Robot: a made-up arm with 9 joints. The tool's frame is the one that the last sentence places.
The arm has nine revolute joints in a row. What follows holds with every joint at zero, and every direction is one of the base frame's.
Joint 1 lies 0.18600 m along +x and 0.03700 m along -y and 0.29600 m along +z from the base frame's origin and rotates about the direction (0.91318, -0.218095, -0.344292), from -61.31 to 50.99 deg.
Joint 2 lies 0.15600 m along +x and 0.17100 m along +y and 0.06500 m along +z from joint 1 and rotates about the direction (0.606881, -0.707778, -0.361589), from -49.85 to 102.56 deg.
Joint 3 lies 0.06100 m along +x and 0.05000 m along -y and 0.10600 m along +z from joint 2 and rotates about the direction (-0.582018, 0.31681, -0.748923), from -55.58 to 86.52 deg.
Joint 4 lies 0.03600 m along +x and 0.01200 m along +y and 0.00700 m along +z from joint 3 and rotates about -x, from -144.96 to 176.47 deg.
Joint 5 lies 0.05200 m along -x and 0.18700 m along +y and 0.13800 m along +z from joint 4 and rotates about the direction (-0.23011, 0.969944, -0.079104), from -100.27 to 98.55 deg.
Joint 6 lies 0.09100 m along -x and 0.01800 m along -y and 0.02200 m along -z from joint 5 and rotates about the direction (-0.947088, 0.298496, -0.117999), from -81.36 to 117.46 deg.
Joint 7 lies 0.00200 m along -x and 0.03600 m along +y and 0.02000 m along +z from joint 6 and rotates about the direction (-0.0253, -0.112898, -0.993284), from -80.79 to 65.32 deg.
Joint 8 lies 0.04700 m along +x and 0.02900 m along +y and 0.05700 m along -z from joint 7 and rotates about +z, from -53.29 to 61.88 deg.
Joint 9 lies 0.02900 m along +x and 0.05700 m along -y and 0.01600 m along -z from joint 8 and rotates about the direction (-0.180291, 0.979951, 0.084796), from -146.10 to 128.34 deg.
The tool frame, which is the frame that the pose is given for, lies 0.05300 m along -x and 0.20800 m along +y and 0.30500 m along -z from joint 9; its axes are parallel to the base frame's.
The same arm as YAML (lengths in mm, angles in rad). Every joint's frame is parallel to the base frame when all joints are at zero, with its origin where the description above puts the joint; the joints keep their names.
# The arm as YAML. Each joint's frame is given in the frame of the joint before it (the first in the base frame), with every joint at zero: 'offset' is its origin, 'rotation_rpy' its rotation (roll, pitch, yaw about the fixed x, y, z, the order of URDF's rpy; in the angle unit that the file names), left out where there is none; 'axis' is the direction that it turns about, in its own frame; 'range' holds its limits. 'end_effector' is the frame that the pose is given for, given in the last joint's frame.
length_unit: mm
angle_unit: rad
chain:
  - id: joint 1
    offset: [186.0, -37.0, 296.0]
    axis: [0.91318, -0.218095, -0.344292]
    range: [-1.0701, 0.8899]
  - id: joint 2
    offset: [156.0, 171.0, 65.0]
    axis: [0.606881, -0.707778, -0.361589]
    range: [-0.87, 1.79]
  - id: joint 3
    offset: [61.0, -50.0, 106.0]
    axis: [-0.582018, 0.31681, -0.748923]
    range: [-0.9701, 1.5101]
  - id: joint 4
    offset: [36.0, 12.0, 7.0]
    axis: "-x"
    range: [-2.53, 3.08]
  - id: joint 5
    offset: [-52.0, 187.0, 138.0]
    axis: [-0.23011, 0.969944, -0.079104]
    range: [-1.75, 1.72]
  - id: joint 6
    offset: [-91.0, -18.0, -22.0]
    axis: [-0.947088, 0.298496, -0.117999]
    range: [-1.42, 2.0501]
  - id: joint 7
    offset: [-2.0, 36.0, 20.0]
    axis: [-0.0253, -0.112898, -0.993284]
    range: [-1.4101, 1.14]
  - id: joint 8
    offset: [47.0, 29.0, -57.0]
    axis: "+z"
    range: [-0.9301, 1.08]
  - id: joint 9
    offset: [29.0, -57.0, -16.0]
    axis: [-0.180291, 0.979951, 0.084796]
    range: [-2.5499, 2.24]
end_effector:
  offset: [-53.0, 208.0, -305.0]

